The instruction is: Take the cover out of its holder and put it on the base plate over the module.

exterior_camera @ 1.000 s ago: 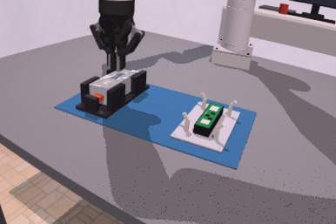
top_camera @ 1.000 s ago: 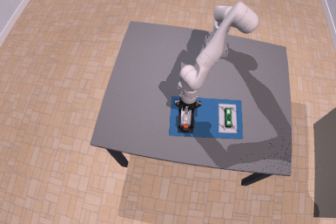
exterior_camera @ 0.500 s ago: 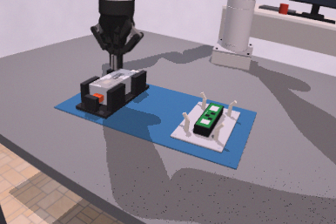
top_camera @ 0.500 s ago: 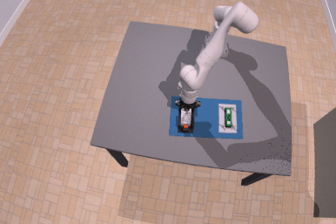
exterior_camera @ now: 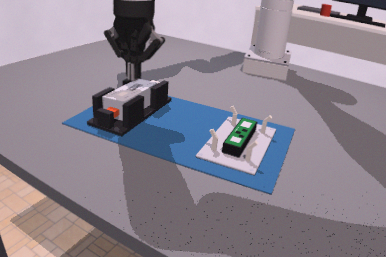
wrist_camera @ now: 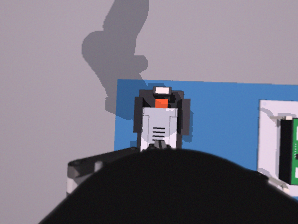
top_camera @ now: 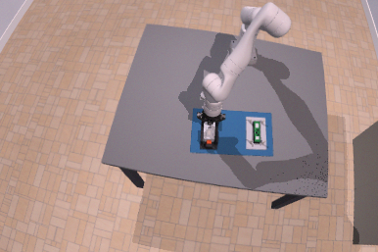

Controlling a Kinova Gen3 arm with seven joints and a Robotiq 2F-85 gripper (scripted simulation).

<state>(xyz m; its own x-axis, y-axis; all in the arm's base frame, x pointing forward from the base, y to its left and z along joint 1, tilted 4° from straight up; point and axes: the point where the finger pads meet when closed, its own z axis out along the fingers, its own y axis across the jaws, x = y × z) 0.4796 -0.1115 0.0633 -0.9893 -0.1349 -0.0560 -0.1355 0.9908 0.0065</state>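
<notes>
The light grey cover lies 10 mm ahead of my hand and 60 mm below it.
</notes>
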